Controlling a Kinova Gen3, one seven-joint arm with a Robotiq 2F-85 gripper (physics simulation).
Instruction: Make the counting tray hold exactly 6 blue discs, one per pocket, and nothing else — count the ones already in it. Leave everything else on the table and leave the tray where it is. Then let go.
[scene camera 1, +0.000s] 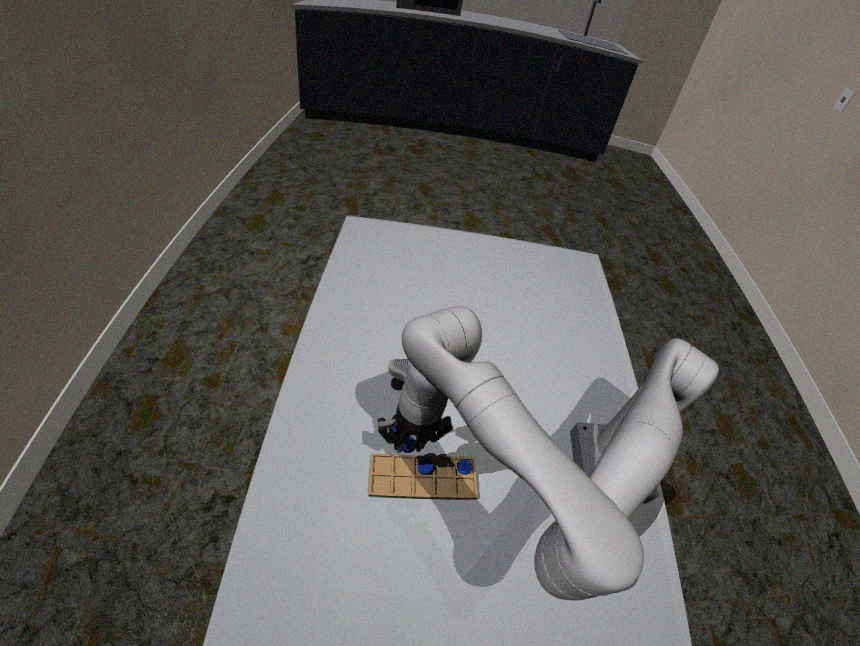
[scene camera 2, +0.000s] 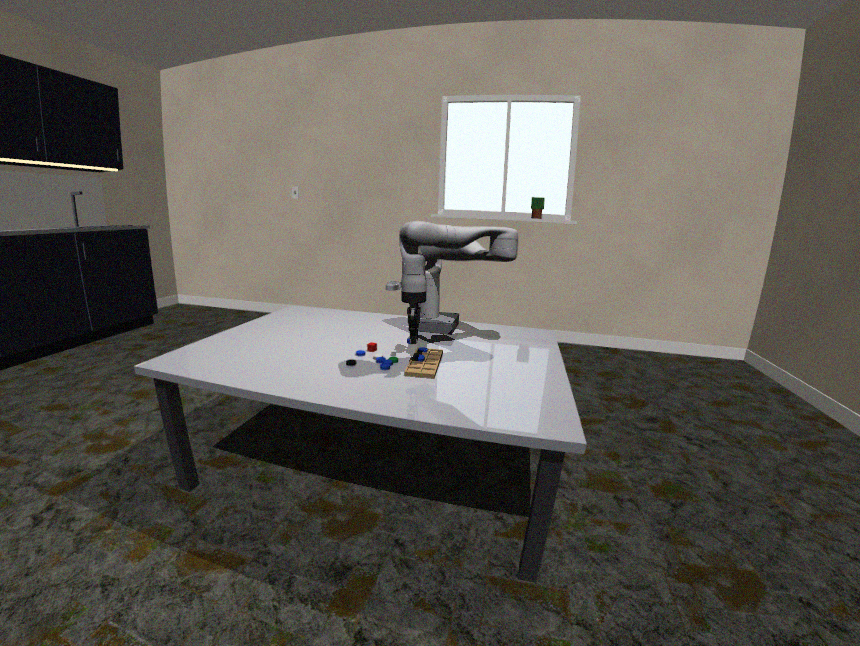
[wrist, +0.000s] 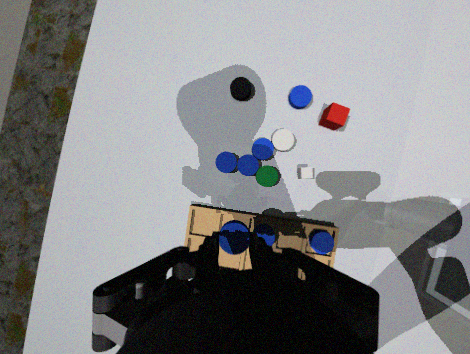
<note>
The gripper (scene camera 1: 408, 447) holds a blue disc (wrist: 234, 237), clear of everything else. Further things: a wooden counting tray (scene camera 1: 391, 475).
The wooden counting tray is seen too in scene camera 2 (scene camera 2: 427, 369) and in the wrist view (wrist: 202, 220). The gripper shows as well in the wrist view (wrist: 234, 240).
</note>
